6 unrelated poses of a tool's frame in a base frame.
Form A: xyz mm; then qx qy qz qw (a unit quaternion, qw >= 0).
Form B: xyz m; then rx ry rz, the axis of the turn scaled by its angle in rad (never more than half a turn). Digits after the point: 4 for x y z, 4 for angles.
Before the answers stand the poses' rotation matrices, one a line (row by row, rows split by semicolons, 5 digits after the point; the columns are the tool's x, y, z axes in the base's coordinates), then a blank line. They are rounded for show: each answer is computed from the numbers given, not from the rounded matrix.
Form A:
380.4 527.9 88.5 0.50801 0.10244 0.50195 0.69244
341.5 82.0 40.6 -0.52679 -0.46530 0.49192 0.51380
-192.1 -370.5 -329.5 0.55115 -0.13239 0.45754 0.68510
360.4 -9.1 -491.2 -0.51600 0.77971 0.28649 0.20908
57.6 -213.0 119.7 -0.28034 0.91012 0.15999 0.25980
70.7 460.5 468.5 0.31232 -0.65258 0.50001 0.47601
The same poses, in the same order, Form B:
0.47510 -0.59106 0.65186; 0.79923 -0.02006 -0.60070; 0.36813 0.80638 0.46286
0.08301 -0.01527 -0.99643; 0.99574 -0.03900 0.08355; -0.04014 -0.99912 0.01196
0.54626 -0.77286 0.32295; 0.48099 -0.02622 -0.87633; 0.68575 0.63404 0.35741
-0.38006 -0.92446 0.03039; -0.68487 0.30333 0.66253; -0.62170 0.23099 -0.74842
-0.70783 -0.59342 0.38319; -0.42715 0.79163 0.43688; -0.56260 0.14556 -0.81381
-0.35174 -0.88365 -0.30894; 0.06839 0.30489 -0.94993; 0.93360 -0.35526 -0.04681

0.3804 0.5279 0.0885 1.1350 0.2289 1.1214
0.3415 0.0820 0.0406 -1.2664 -1.1186 1.1826
-0.1921 -0.3705 -0.3295 1.2349 -0.2966 1.0251
0.3604 -0.0091 -0.4912 -1.4354 2.1690 0.7970
0.0576 -0.2130 0.1197 -0.7594 2.4655 0.4334
0.0707 0.4605 0.4685 0.7633 -1.5949 1.2220

